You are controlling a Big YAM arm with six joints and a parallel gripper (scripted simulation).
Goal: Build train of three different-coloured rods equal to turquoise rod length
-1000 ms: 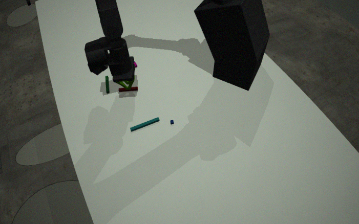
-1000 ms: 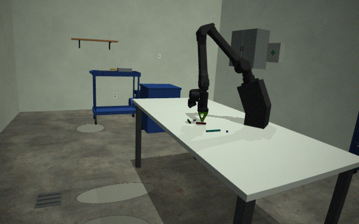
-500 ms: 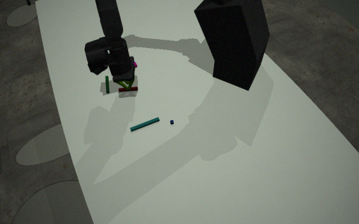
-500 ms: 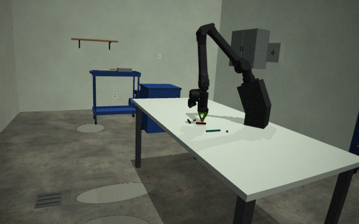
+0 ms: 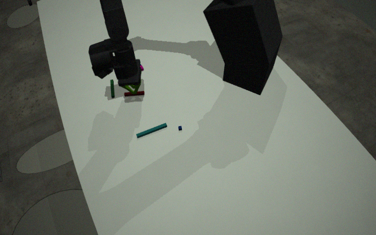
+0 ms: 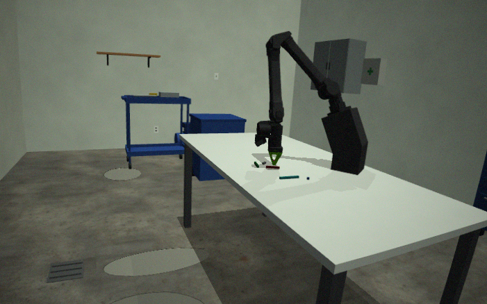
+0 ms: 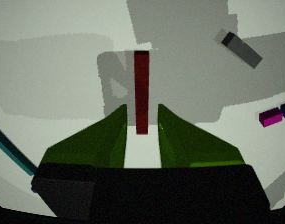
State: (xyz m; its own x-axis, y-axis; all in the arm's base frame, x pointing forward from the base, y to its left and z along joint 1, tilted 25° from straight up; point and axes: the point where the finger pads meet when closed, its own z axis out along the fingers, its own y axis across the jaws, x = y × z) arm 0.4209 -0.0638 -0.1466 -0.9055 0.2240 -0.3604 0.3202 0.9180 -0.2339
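Right now my hand is 2 cm above the red rod. The rest, counted from my hand: green rod: 7 cm ahead, 6 cm to the right, 2 cm below; magenta rod: 6 cm behind, 11 cm to the right, 2 cm below; grey rod: 2 cm ahead, 8 cm to the right, 2 cm below.
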